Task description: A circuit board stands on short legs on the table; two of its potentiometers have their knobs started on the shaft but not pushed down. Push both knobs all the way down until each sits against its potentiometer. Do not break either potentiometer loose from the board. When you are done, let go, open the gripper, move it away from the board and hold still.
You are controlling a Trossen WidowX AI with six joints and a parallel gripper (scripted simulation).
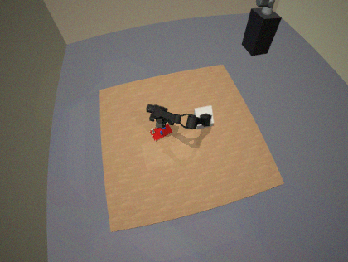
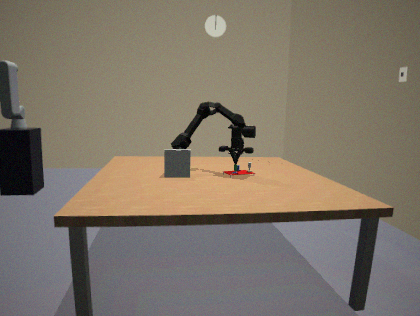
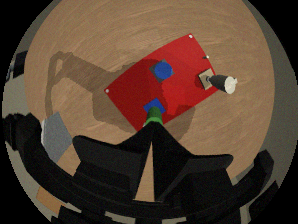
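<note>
Now: the green knob 2 cm below my gripper tip. The rest, counted from my gripper tip: grey knob (9 cm ahead, 2 cm to the left).
</note>
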